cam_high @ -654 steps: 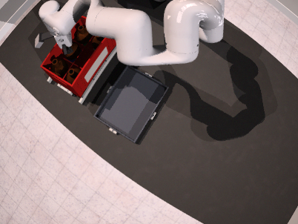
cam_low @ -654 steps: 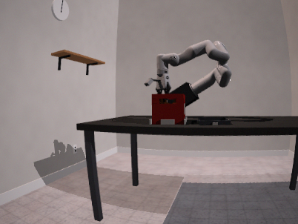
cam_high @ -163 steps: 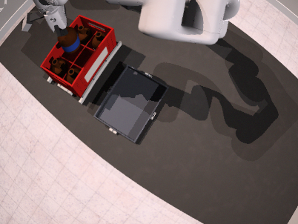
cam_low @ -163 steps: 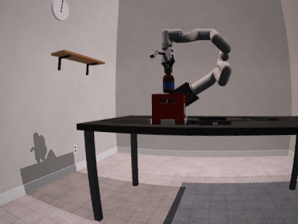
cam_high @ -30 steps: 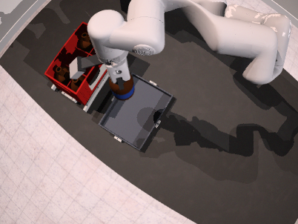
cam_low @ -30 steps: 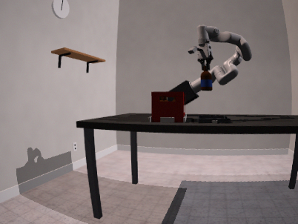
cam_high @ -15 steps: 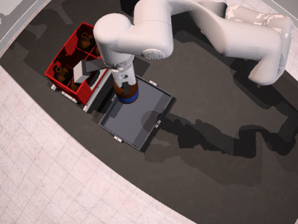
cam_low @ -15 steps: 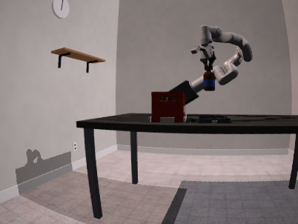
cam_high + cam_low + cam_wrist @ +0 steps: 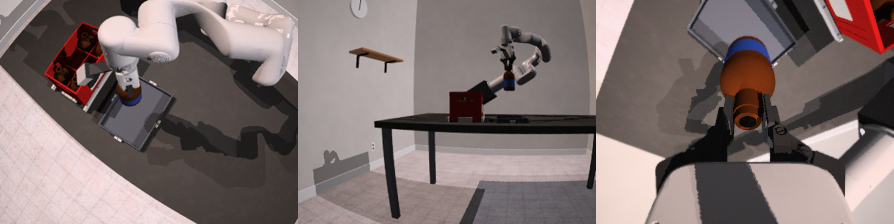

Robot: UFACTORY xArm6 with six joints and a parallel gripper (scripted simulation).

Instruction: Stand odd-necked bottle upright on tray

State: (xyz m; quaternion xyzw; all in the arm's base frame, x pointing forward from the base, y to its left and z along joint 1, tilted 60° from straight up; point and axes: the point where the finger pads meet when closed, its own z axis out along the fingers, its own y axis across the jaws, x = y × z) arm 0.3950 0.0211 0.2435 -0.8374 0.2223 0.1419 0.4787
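Now: the dark flat tray 1 cm to the left of my hand and 33 cm below it. Round my hand: red crate 2 cm ahead, 27 cm to the right, 25 cm below.
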